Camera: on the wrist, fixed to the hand. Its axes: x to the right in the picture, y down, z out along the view.
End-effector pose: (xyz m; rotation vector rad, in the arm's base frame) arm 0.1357 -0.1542 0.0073 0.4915 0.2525 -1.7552
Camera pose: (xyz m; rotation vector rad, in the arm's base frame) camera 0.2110 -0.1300 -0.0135 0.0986 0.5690 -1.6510
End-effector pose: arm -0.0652 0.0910 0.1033 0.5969 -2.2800 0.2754
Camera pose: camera -0.0557 0.1715 0.1142 0.3807 -2.3139 -0.2576
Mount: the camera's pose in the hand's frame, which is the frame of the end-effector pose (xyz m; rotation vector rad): -0.0249 0.0650 -0.0430 -0.4447 -0.0805 -0.0006
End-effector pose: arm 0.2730 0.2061 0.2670 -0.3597 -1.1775 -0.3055
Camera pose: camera 0.3272 0.2475 0.2218 -0.7650 -1.1839 -0.5599
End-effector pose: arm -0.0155 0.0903 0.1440 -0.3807 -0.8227 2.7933
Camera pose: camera 0.0131 0.0517 0.0778 -0.3340 -1.4656 2.6201
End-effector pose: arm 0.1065 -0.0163 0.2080 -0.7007 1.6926 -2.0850
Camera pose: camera 0.0997 0.0181 0.1341 -0.8974 2.1301 -1.6635
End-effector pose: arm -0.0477 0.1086 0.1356 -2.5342 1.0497 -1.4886
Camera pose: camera -0.1241 0.0852 0.1180 2.3276 -1.2380 1.0261
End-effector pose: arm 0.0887 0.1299 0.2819 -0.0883 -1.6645 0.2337
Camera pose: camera 0.1288 0.1928 0.2482 -0.4169 -1.7724 -0.1392
